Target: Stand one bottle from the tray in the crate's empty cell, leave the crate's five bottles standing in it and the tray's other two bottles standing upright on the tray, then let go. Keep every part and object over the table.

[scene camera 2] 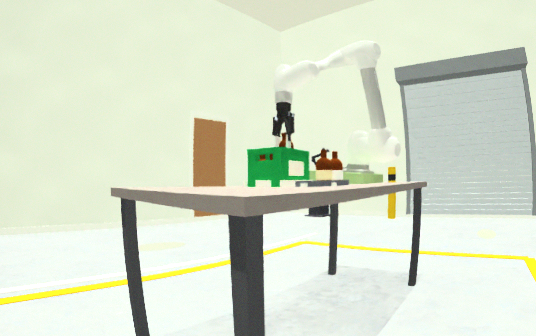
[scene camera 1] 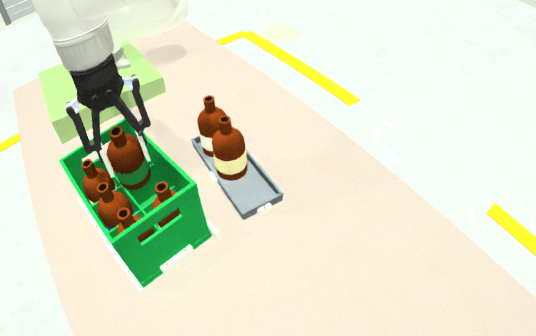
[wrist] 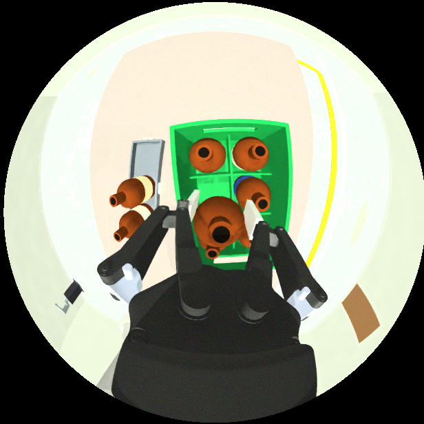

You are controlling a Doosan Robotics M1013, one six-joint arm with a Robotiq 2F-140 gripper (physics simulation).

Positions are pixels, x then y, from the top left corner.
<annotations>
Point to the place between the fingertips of the gripper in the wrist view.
221, 203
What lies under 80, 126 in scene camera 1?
The gripper.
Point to a green-labelled brown bottle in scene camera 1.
At 124, 151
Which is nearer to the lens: the white-labelled bottle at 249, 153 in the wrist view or the cream-labelled bottle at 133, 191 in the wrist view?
The white-labelled bottle.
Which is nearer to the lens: the white-labelled bottle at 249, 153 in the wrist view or the green-labelled brown bottle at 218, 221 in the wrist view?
The green-labelled brown bottle.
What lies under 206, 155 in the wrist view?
A white-labelled bottle.
</annotations>
